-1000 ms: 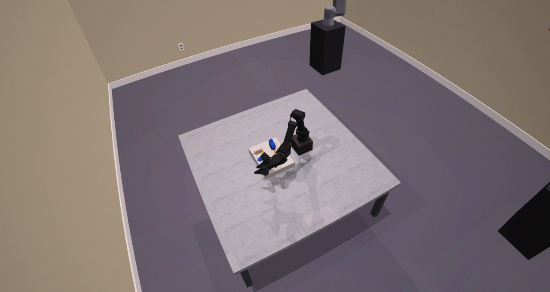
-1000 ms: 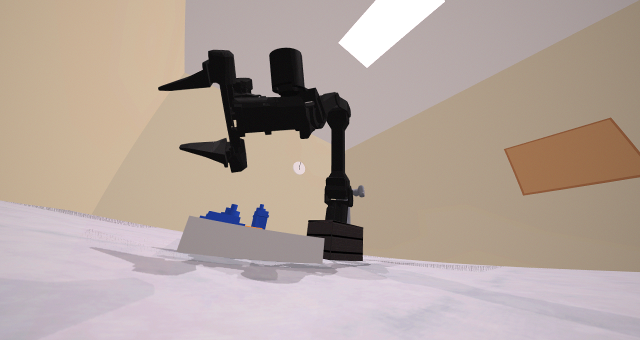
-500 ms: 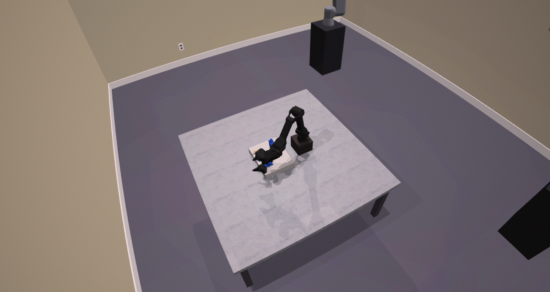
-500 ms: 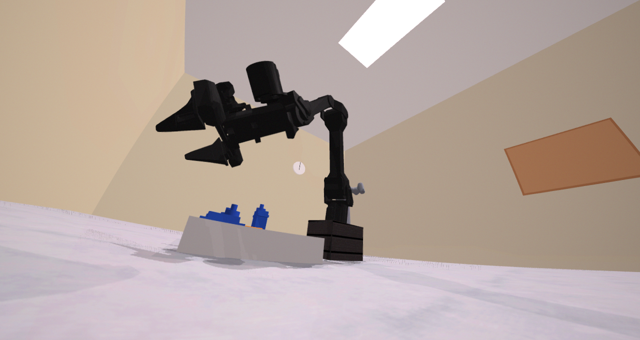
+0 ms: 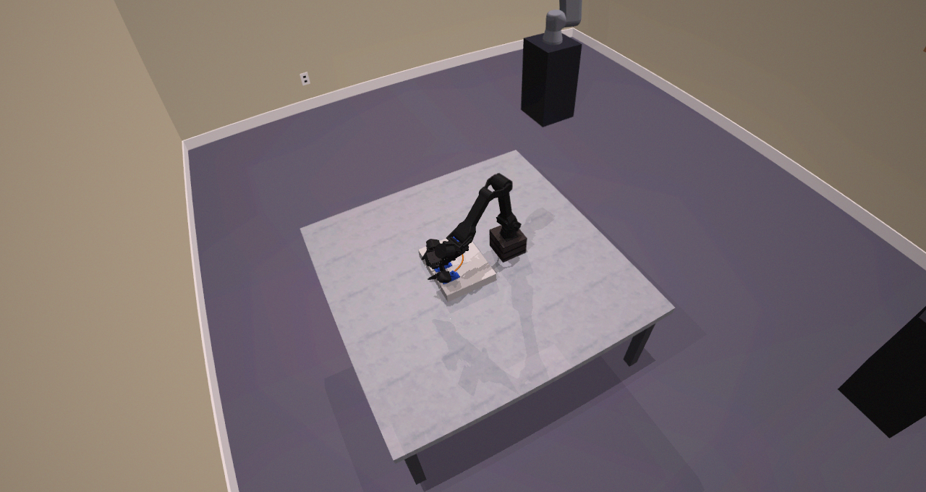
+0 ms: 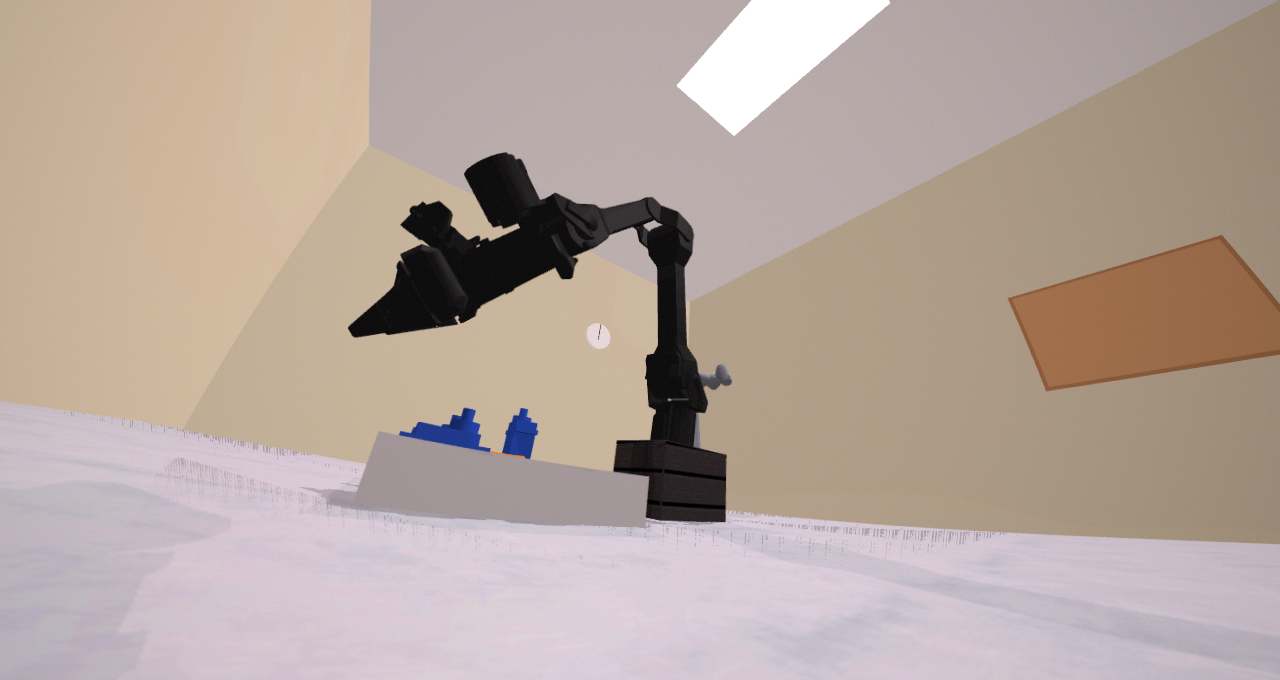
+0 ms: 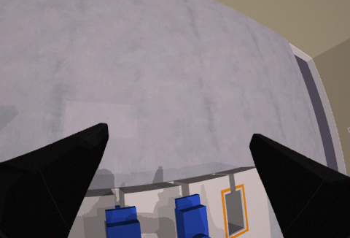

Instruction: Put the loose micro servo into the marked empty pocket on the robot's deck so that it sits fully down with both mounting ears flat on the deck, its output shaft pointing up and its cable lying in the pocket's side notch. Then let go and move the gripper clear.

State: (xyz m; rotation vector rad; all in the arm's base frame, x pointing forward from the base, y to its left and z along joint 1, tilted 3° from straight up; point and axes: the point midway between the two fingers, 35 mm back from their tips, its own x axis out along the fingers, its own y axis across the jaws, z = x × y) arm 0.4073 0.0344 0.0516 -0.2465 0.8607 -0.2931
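Now: the white deck 210 mm behind my gripper tip, 50 mm to the right of it and 120 mm below it.
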